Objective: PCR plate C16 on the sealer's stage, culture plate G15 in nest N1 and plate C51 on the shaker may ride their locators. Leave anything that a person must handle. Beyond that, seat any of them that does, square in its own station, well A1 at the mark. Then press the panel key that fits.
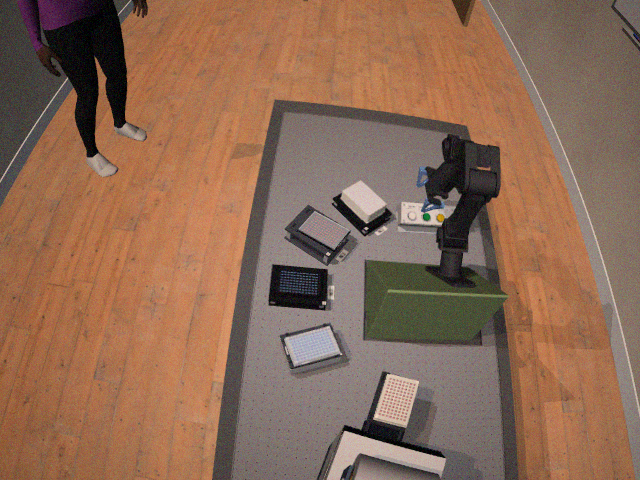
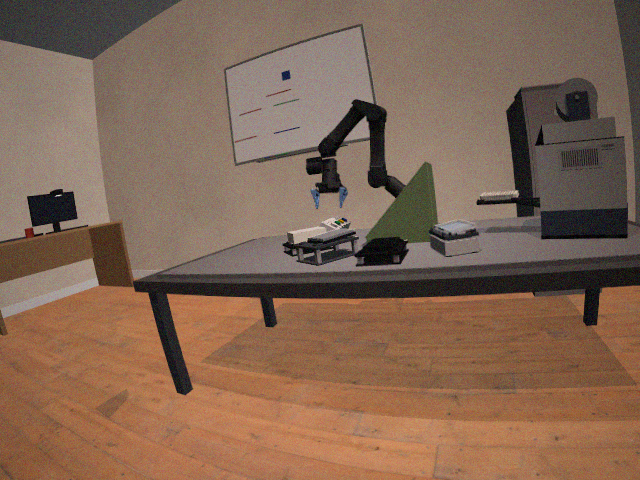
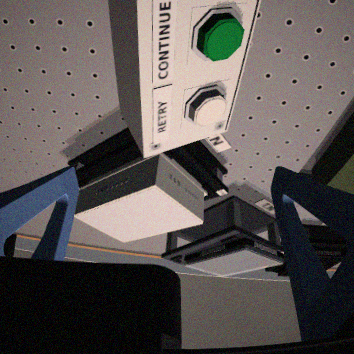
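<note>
My gripper (image 1: 423,193) (image 2: 329,207) (image 3: 174,177) is open and empty above the key panel (image 1: 418,223) (image 3: 177,75). A green key (image 1: 426,217) (image 3: 222,39) beside CONTINUE and a white key (image 1: 412,215) (image 3: 210,111) beside RETRY show, with a yellow key (image 1: 440,218). A grey plate (image 1: 324,229) (image 3: 230,262) lies on the raised nest N1. A pale blue plate (image 1: 312,346) (image 2: 454,227) is on the shaker (image 2: 454,245). A plate with reddish wells (image 1: 395,399) (image 2: 498,195) is on the sealer's stage. Whether each is fully seated, and their A1 marks, I cannot tell.
A white box (image 1: 363,200) (image 2: 305,235) (image 3: 140,215) sits on nest N2 beside the panel. A black nest with a dark plate (image 1: 298,282) stands between N1 and the shaker. A green wedge (image 1: 429,315) (image 2: 410,211) stands by the arm's base. The sealer (image 2: 581,180) is at the far end.
</note>
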